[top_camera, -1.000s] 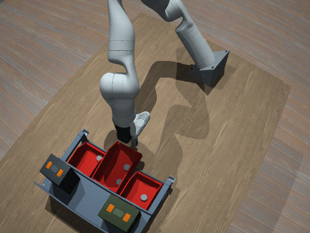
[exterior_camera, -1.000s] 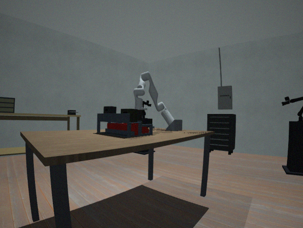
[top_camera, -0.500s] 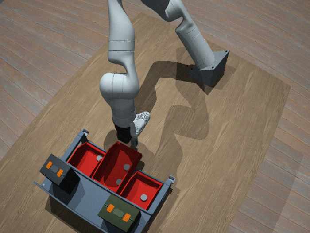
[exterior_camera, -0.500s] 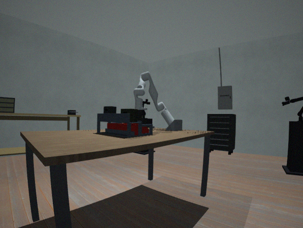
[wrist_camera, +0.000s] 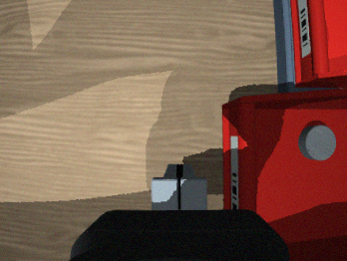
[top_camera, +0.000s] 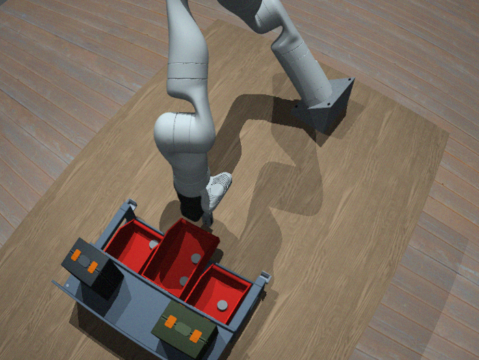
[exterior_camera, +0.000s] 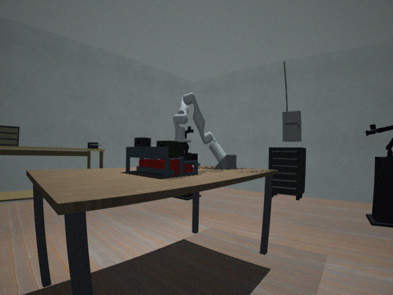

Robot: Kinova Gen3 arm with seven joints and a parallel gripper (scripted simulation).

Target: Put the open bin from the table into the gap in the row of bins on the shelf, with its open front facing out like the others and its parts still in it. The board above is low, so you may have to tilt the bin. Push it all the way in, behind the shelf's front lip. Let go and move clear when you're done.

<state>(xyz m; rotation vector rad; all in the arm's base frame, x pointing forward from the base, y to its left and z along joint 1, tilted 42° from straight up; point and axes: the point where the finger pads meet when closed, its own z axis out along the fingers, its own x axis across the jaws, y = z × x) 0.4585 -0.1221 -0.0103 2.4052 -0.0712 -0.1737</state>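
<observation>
The grey front lip is 80 mm ahead of my hand and 30 mm below it. The rest, counted from my hand: green box 270 mm ahead, 120 mm to the left, 110 mm above; then shelf 210 mm ahead, 40 mm below; then upper shelf board 280 mm ahead, 60 mm above.
</observation>
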